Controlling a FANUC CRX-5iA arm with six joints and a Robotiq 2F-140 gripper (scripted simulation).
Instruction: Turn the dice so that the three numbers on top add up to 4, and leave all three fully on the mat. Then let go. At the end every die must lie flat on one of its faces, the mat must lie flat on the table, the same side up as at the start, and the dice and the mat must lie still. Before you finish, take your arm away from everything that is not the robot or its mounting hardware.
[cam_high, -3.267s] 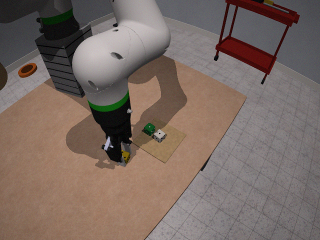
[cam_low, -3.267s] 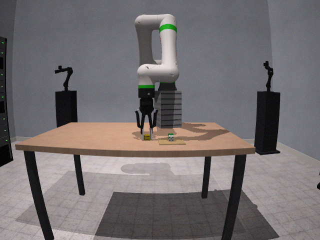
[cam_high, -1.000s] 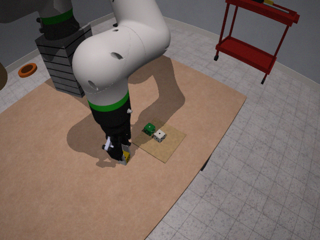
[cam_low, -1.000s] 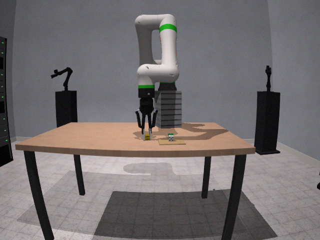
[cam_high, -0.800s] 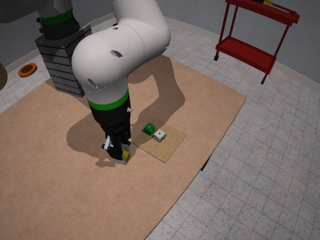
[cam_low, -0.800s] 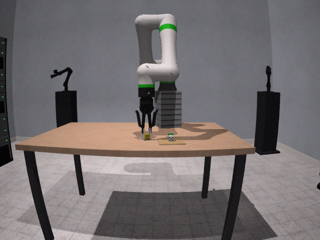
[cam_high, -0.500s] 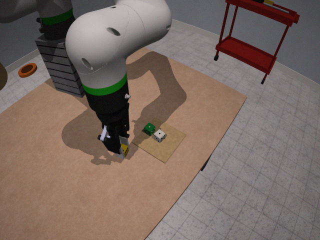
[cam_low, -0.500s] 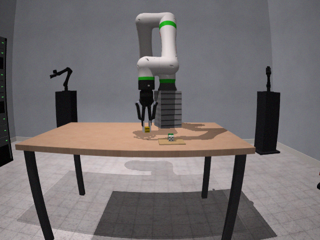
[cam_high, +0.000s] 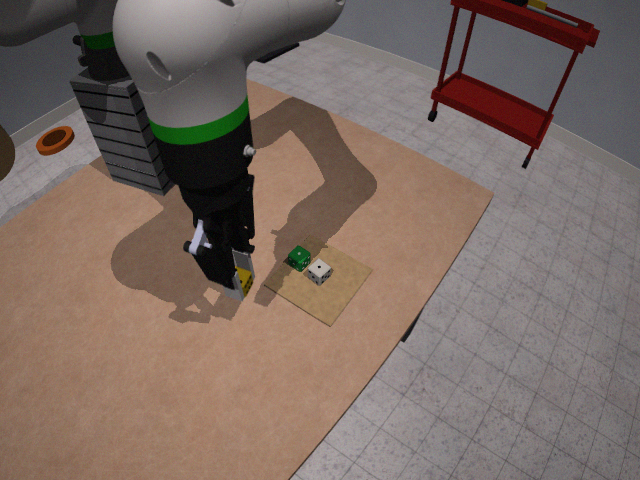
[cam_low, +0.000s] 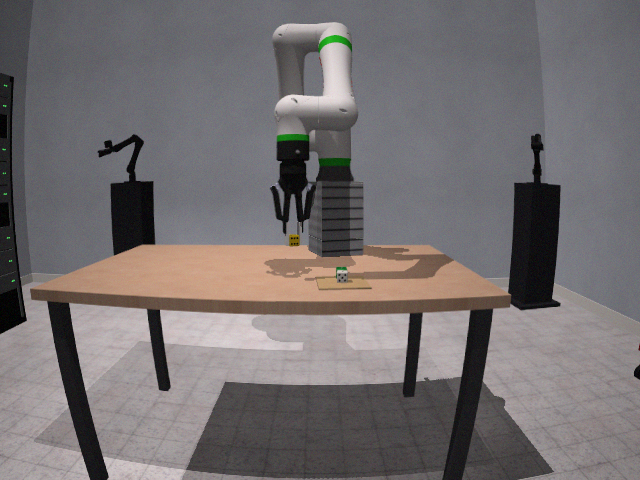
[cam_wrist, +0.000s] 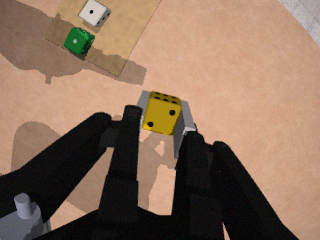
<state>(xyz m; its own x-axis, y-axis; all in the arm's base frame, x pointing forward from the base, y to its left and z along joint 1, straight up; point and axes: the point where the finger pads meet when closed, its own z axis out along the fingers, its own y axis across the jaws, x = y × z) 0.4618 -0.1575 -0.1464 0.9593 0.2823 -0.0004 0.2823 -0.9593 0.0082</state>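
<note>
My hand is 50 mm short of the white die, 140 mm to the right of it and 120 mm above it. The rest, counted from my hand: green die 140 mm to the left, 120 mm below; yellow die 20 mm below; tan mat 50 mm ahead, 140 mm to the left, 130 mm below.
</note>
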